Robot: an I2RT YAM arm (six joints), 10 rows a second.
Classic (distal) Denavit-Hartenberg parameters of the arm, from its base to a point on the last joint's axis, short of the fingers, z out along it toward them. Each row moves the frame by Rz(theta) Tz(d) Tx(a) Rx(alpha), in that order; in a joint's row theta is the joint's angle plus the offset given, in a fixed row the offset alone. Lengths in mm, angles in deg.
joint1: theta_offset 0  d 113.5  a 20  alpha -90
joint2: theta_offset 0  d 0  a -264  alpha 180
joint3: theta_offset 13.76  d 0  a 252.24  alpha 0
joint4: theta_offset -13.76  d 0  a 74  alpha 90
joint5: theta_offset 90  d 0  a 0  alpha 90
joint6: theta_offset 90  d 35.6  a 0  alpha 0
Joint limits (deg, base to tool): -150..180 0..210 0..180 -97..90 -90..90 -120..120
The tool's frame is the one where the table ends.
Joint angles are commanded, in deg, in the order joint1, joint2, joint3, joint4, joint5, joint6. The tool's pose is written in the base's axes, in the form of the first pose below.
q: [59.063 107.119 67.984 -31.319 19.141 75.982]
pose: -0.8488 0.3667 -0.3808 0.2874 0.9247 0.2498 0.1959 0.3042 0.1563
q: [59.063 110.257 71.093 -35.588 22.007 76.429]
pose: -0.8402 0.3513 -0.4131 0.3074 0.9361 0.1708 0.2003 0.3083 0.1497
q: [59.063 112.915 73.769 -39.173 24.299 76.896]
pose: -0.8338 0.3355 -0.4384 0.3228 0.9405 0.1058 0.2039 0.3117 0.1443
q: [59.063 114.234 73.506 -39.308 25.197 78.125]
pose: -0.8266 0.3432 -0.4459 0.3436 0.9354 0.0830 0.2040 0.3109 0.1352
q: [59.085 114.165 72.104 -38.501 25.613 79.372]
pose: -0.8180 0.3590 -0.4494 0.3622 0.9285 0.0825 0.2020 0.3074 0.1301
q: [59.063 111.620 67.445 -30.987 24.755 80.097]
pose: -0.7985 0.4079 -0.4428 0.3651 0.9129 0.1827 0.1989 0.3029 0.1284
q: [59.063 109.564 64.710 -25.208 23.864 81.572]
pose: -0.7766 0.4639 -0.4262 0.3735 0.8839 0.2816 0.1978 0.3020 0.1318
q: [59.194 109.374 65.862 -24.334 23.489 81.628]
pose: -0.7722 0.4766 -0.4201 0.3658 0.8742 0.3193 0.2000 0.3078 0.1386
